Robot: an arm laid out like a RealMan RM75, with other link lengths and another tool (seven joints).
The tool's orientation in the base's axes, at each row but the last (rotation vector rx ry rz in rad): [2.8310 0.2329 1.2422]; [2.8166 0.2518 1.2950]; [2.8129 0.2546 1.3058]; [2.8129 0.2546 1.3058]
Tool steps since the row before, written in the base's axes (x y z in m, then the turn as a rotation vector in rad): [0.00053 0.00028 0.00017 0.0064 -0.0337 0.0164]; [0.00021 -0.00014 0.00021 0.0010 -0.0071 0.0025]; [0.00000 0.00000 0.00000 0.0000 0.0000 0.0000]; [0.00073 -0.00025 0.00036 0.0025 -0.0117 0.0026]
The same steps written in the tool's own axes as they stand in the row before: [0.00052 -0.00020 0.00028 0.0110 0.0357 -0.0072]; [0.00027 0.00019 0.00002 0.0014 0.0074 -0.0012]; [0.00000 0.00000 0.00000 0.0000 0.0000 0.0000]; [0.00070 0.00038 0.00031 0.0017 0.0121 -0.0003]
